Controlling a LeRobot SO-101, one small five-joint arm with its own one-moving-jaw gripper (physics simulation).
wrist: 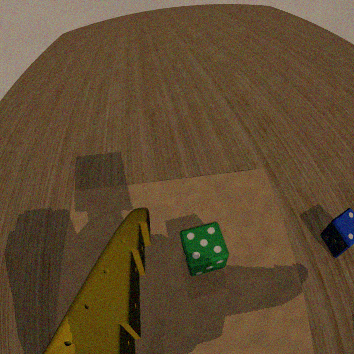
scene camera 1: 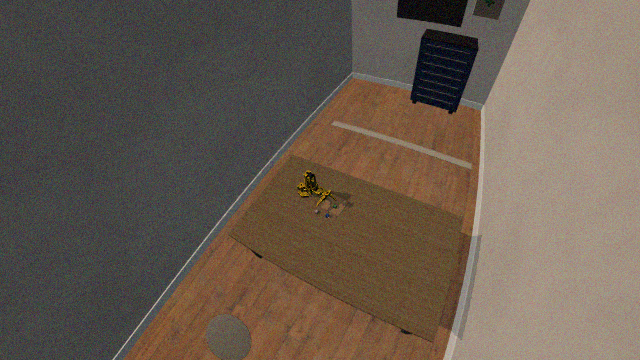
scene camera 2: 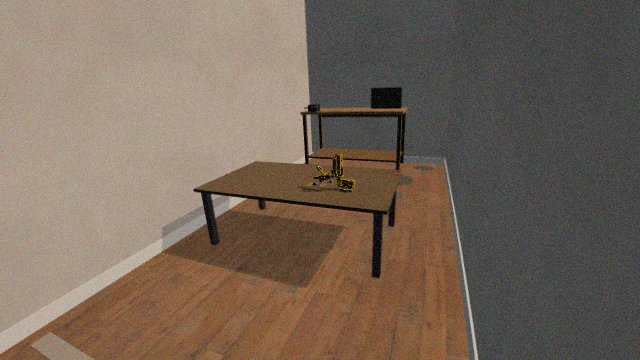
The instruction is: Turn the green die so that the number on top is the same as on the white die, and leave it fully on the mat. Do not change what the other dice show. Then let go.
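Pixels of known places: hand, tool point: (wrist: 148, 221) (scene camera 1: 335, 200) (scene camera 2: 314, 177); arm's base, link origin: (scene camera 1: 308, 192) (scene camera 2: 344, 189).
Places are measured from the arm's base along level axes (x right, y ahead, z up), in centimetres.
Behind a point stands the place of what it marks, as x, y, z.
The green die (wrist: 204, 248) @[2.6, 23.5, 2.4] (scene camera 1: 335, 206) @[3.1, 24.4, 2.5] lies flat on the tan mat (wrist: 245, 195) @[6.2, 27.1, 0.4] (scene camera 1: 340, 210) @[3.4, 28.4, 0.4], inside its visible edges, with five pips on top in the wrist view. My gripper (scene camera 1: 326, 202) @[0.7, 23.3, 6.4] (scene camera 2: 317, 173) @[0.7, 23.3, 6.4] is fully open and empty. In the wrist view one notched jaw (wrist: 112, 285) @[-0.1, 21.0, 7.8] shows, left of the green die and apart from it; the moving jaw is out of the picture. The white die (scene camera 1: 316, 211) @[12.2, 14.3, 2.0] lies off the mat in scene camera 1, too small to read its number, and does not show in the wrist view.
The blue die (wrist: 341, 233) @[10.4, 22.1, 1.9] (scene camera 1: 327, 215) @[11.5, 22.6, 1.8] lies off the mat to the right in the wrist view, partly cut off. The arm stands on the brown table (scene camera 1: 380, 250) @[18.8, 64.4, 0.0] (scene camera 2: 270, 177) @[11.9, 67.2, 0.0]. Shadows of the arm fall across the mat. A shelf bench (scene camera 2: 355, 114) stands behind the table.
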